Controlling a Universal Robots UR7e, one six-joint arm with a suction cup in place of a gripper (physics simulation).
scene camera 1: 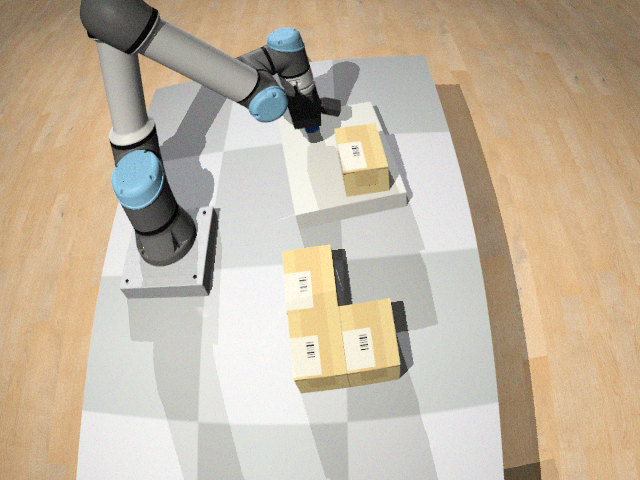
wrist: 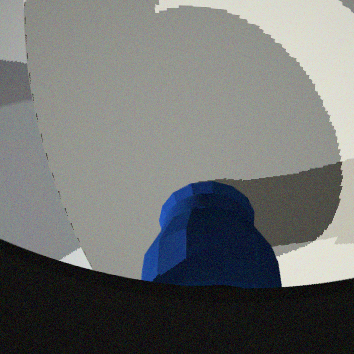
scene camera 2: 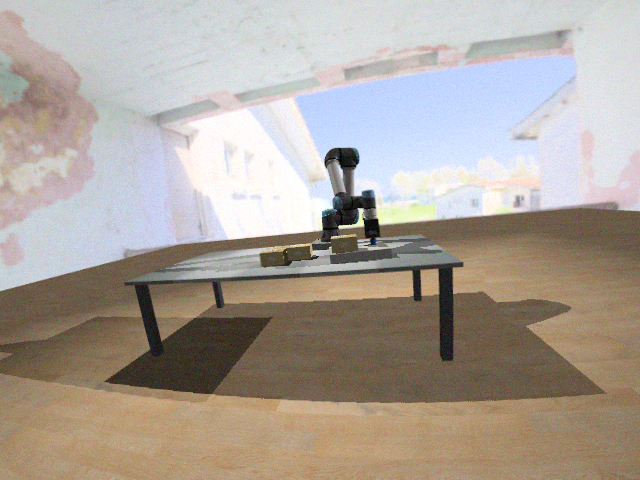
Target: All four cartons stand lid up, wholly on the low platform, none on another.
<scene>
My suction cup (wrist: 207,237) is stuck to a low platform (scene camera 1: 312,160).
The low platform also shows in the wrist view (wrist: 130,108) and in scene camera 2 (scene camera 2: 365,251).
</scene>
